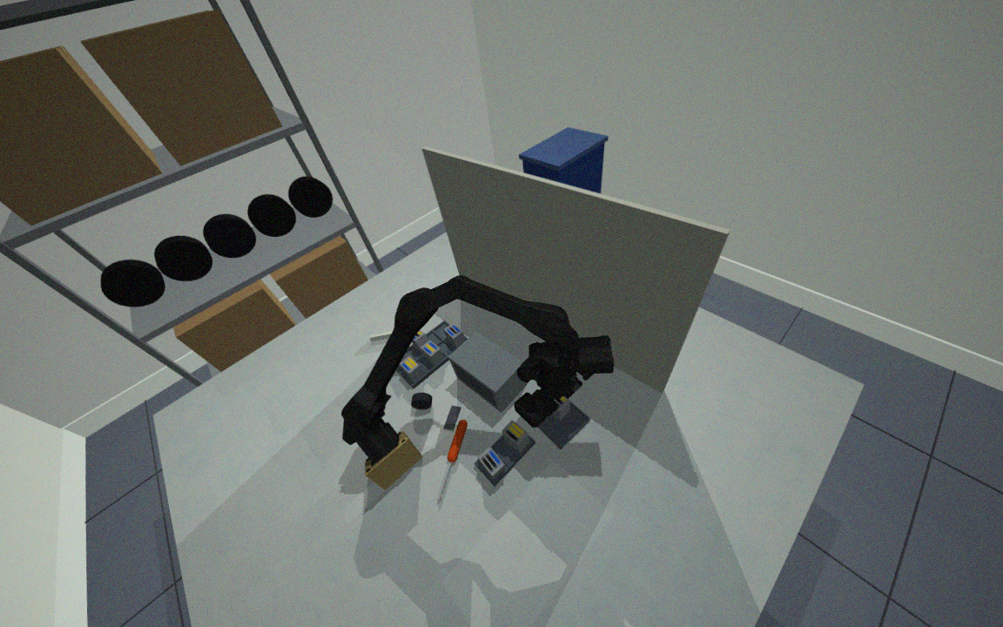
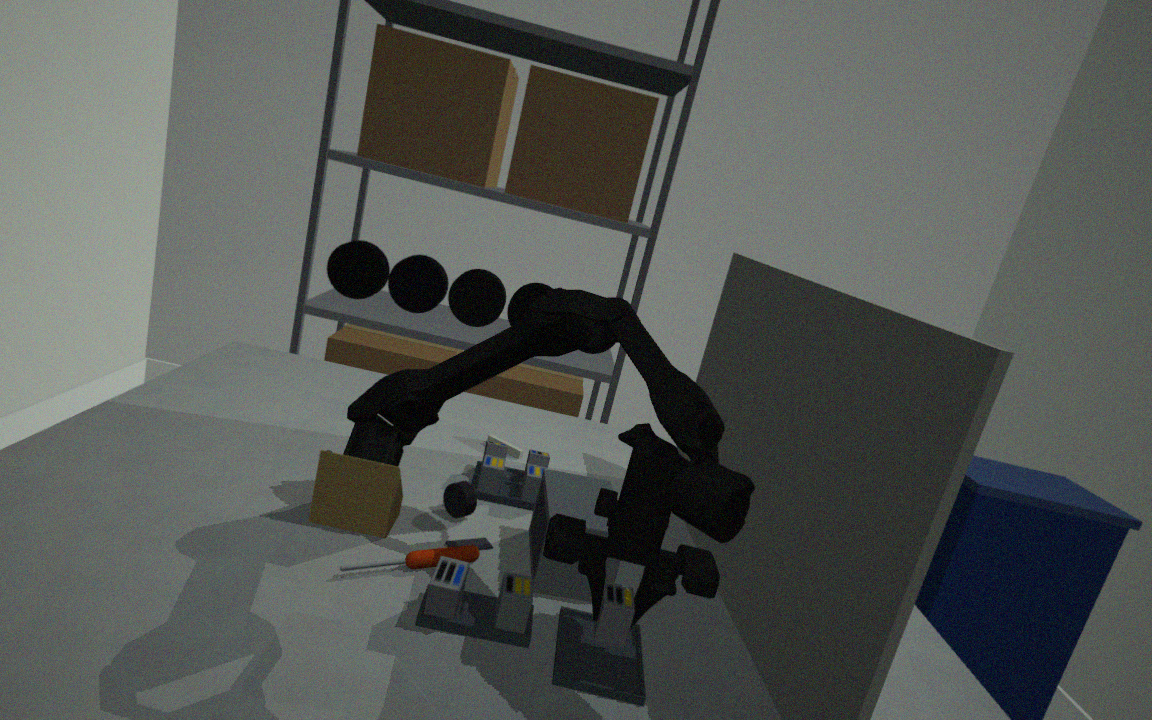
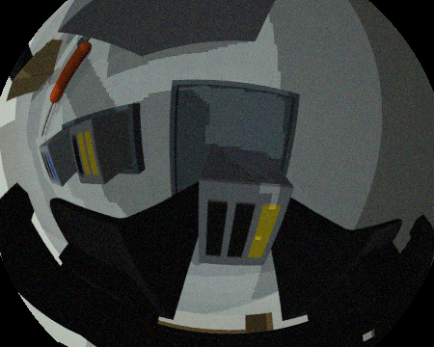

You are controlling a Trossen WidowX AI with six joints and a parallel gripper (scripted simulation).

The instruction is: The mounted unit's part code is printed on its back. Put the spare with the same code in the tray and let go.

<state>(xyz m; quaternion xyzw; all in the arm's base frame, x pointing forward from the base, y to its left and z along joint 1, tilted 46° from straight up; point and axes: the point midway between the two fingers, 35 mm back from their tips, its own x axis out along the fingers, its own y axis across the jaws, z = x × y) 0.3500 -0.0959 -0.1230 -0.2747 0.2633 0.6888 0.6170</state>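
The tray is 4 cm below my gripper tip. Round my gripper tip: tall panel: 22 cm to the left, 18 cm above, 16 cm ahead; then grey mounted unit: 19 cm to the left, 6 cm behind, 1 cm above; then grey spare: 2 cm above.
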